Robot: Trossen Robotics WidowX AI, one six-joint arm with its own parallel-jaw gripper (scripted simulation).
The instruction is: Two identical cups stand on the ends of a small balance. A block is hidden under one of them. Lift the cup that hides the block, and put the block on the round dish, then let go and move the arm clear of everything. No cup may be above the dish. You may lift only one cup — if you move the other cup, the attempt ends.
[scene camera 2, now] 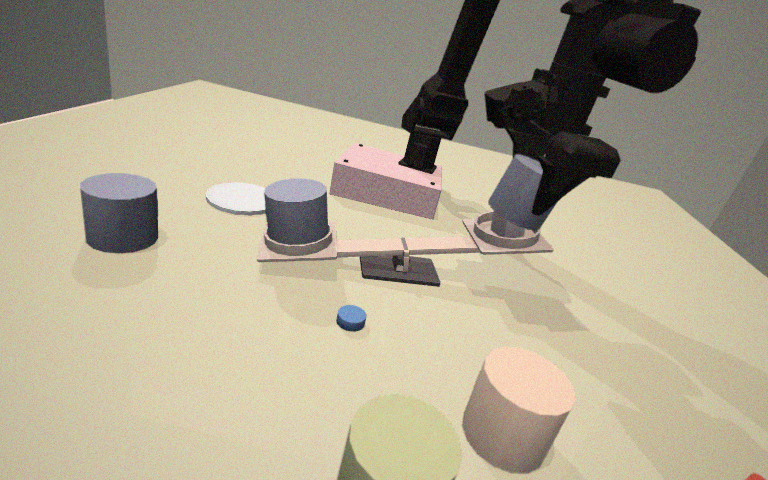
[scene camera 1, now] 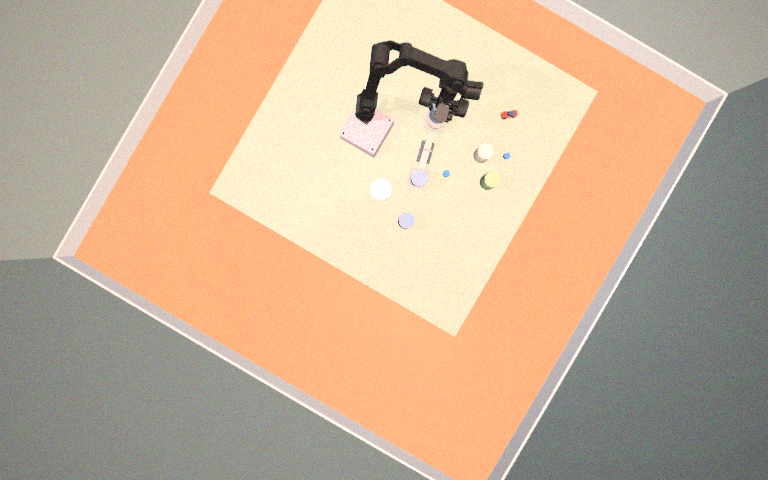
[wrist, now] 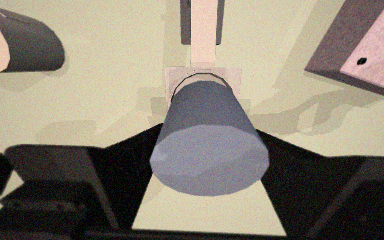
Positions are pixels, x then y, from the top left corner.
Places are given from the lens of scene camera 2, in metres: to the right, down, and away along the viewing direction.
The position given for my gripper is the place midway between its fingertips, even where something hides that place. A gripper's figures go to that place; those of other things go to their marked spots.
my gripper (scene camera 2: 524, 200): 0.17, -0.05, 0.56
peach cylinder (scene camera 2: 519, 402): 0.10, 0.12, 0.33
round white dish (scene camera 2: 235, 198): -0.22, -0.06, 0.67
The marked spots on the peach cylinder and the round white dish are 0.49 m apart.
